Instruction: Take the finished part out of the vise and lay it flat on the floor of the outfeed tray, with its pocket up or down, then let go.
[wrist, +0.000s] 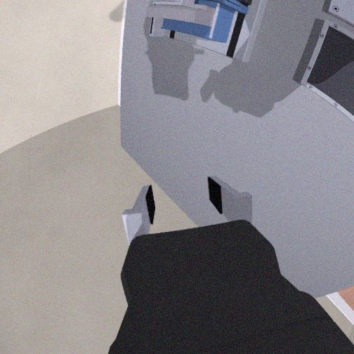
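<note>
The vise (220, 29), blue with light grey parts and black strips, shows in part at the top of the wrist view, cut off by the frame edge. I cannot tell the finished part apart from the pale pieces there. My gripper (180, 192) is open, its two black-padded fingers wide apart with nothing between them. It is well below the vise in the view, over the table's angled edge. A dark-floored, metal-rimmed tray (320, 93) shows in part at the upper right; I cannot tell whether it is the outfeed tray.
The grey table (200, 140) has a slanted edge running under the fingers, with beige floor (55, 200) to the left. Shadows fall on the table below the vise. Another metal piece (342, 10) with a screw is at the top right corner. A reddish surface with a pale border (340, 306) shows at the lower right.
</note>
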